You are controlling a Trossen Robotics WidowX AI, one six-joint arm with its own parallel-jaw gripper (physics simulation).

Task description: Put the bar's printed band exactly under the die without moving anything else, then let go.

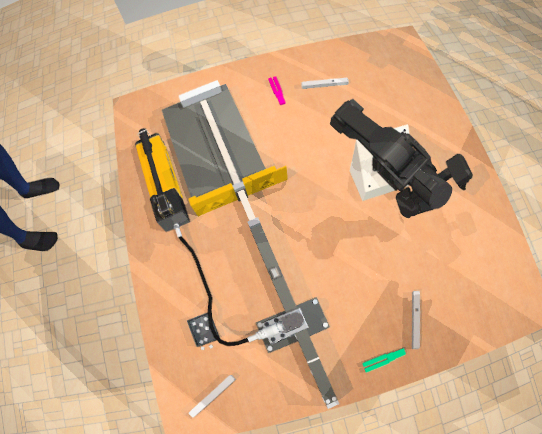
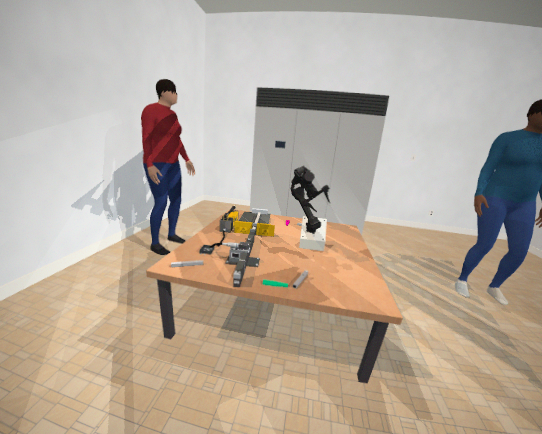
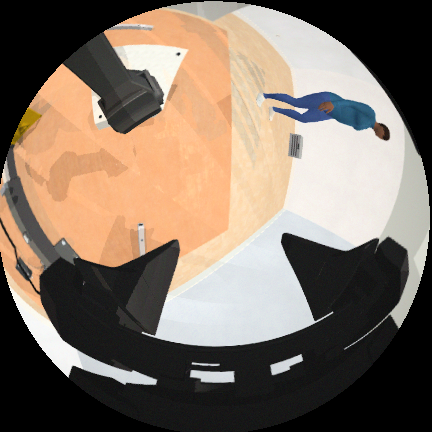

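Seen in the pictures: gripper, fingertip midpoint: (image 2: 323, 207) (image 3: 231, 241); arm's base, link origin: (image 2: 311, 228) (image 3: 125, 82).
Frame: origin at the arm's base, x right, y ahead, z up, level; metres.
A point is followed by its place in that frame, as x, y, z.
Note:
A long pale bar (image 1: 217, 131) {0.242, 0.485, -0.068} lies along the grey bed and passes between yellow plates toward the dark rail (image 1: 265, 245) {-0.176, 0.387, -0.063} (image 3: 22, 210). A metal head (image 1: 292, 321) {-0.411, 0.348, -0.019} with a cable sits across the rail; the die under it is hidden. A thin white line (image 1: 313, 359) {-0.523, 0.310, -0.063} crosses the rail beyond the head. I cannot tell which mark is the printed band. Loose silver bars lie at the back (image 1: 325, 83) {0.408, 0.078, -0.120}, at the right (image 1: 416, 320) {-0.474, -0.014, -0.119} (image 2: 300, 279) {-0.495, -0.016, -0.120} (image 3: 141, 240) {-0.458, -0.022, -0.135} and at the front left (image 1: 211, 396) {-0.588, 0.617, -0.119} (image 2: 187, 263) {-0.595, 0.612, -0.123}. My gripper (image 1: 438, 201) {-0.233, -0.066, 0.221} (image 2: 321, 202) {-0.233, -0.066, 0.221} (image 3: 231, 241) {-0.233, -0.066, 0.221} is open and empty, raised high above the table's right side, away from the bars.
A yellow pump unit (image 1: 157, 165) {0.150, 0.695, -0.055} stands left of the grey bed (image 1: 240, 125) {0.262, 0.407, -0.089}. Its black hose (image 1: 202, 275) {-0.217, 0.595, -0.127} runs to the head, past a small dark tray (image 1: 199, 332) {-0.390, 0.629, -0.135}. A magenta clip (image 1: 276, 90) {0.416, 0.260, -0.128} and a green clip (image 1: 384, 360) {-0.572, 0.105, -0.127} (image 2: 275, 283) {-0.576, 0.100, -0.124} lie on the table. People stand beyond it.

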